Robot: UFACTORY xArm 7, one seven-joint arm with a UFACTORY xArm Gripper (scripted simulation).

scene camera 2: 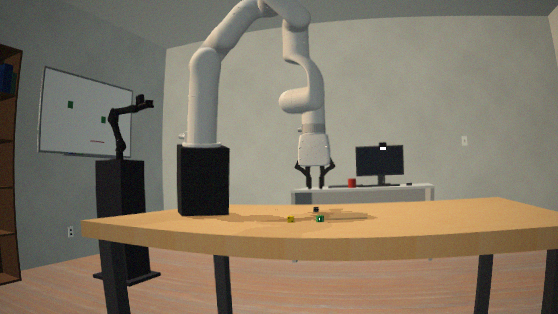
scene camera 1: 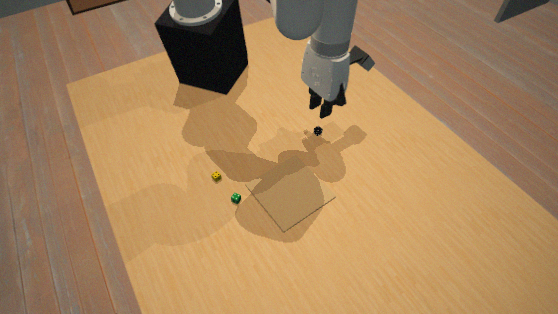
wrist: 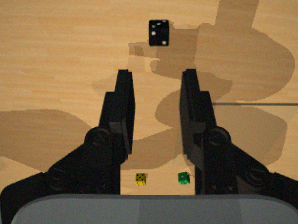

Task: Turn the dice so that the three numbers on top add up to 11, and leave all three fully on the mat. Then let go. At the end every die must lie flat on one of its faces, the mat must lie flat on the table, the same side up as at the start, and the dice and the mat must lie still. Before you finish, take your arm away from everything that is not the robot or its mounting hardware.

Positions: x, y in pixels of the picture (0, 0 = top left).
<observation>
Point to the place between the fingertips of my gripper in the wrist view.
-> At 157, 87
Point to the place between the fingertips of my gripper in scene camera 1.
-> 320, 111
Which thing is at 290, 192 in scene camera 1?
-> A tan mat.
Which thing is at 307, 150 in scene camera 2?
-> My gripper.
</observation>
